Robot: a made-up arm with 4 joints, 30 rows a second.
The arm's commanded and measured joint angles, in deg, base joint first. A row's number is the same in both.
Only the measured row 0 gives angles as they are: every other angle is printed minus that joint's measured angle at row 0.
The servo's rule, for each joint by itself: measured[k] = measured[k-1] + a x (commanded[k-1-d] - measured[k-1]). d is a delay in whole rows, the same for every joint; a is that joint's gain. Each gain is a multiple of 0.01, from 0.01 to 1. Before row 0 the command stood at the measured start. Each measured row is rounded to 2 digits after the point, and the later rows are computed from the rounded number. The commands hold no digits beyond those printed.
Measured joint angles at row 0:
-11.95, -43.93, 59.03, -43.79
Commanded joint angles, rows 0 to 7:
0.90, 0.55, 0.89, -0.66
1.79, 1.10, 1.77, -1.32
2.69, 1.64, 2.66, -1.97
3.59, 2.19, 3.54, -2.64
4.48, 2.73, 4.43, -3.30
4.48, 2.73, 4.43, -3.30
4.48, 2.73, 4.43, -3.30
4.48, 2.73, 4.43, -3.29
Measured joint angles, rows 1 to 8:
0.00, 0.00, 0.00, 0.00
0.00, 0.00, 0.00, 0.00
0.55, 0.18, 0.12, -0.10
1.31, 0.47, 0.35, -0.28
2.15, 0.84, 0.67, -0.53
3.03, 1.27, 1.07, -0.85
3.91, 1.74, 1.54, -1.22
4.26, 2.06, 1.94, -1.53
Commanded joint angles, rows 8 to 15:
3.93, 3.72, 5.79, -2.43
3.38, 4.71, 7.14, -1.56
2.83, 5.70, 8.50, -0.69
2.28, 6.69, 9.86, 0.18
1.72, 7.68, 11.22, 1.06
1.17, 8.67, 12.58, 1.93
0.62, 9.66, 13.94, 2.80
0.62, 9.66, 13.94, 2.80
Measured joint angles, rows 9 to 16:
4.39, 2.27, 2.29, -1.80
4.44, 2.42, 2.59, -2.02
4.13, 2.84, 3.04, -2.08
3.67, 3.44, 3.61, -2.00
3.16, 4.16, 4.29, -1.80
2.62, 4.97, 5.07, -1.50
2.07, 5.84, 5.93, -1.12
1.52, 6.75, 6.86, -0.66

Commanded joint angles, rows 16 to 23:
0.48, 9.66, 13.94, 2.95
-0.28, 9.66, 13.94, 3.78
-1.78, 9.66, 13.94, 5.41
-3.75, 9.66, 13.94, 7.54
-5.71, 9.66, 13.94, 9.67
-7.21, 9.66, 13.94, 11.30
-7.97, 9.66, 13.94, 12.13
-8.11, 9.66, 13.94, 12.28
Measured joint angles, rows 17 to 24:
0.97, 7.68, 7.85, -0.14
0.76, 8.31, 8.70, 0.30
0.59, 8.74, 9.43, 0.70
0.06, 9.03, 10.06, 1.16
-1.06, 9.23, 10.60, 1.80
-2.70, 9.37, 11.07, 2.66
-4.54, 9.46, 11.47, 3.71
-6.17, 9.52, 11.82, 4.85

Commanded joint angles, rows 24 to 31:
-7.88, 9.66, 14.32, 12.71
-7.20, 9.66, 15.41, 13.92
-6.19, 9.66, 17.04, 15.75
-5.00, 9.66, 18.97, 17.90
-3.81, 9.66, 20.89, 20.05
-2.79, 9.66, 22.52, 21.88
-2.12, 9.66, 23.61, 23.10
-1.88, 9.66, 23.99, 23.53
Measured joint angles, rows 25 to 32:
-7.27, 9.56, 12.12, 5.94
-7.78, 9.59, 12.37, 6.89
-7.84, 9.61, 12.64, 7.76
-7.45, 9.63, 13.03, 8.68
-6.68, 9.64, 13.59, 9.74
-5.66, 9.65, 14.34, 10.96
-4.53, 9.65, 15.26, 12.32
-3.47, 9.65, 16.28, 13.75

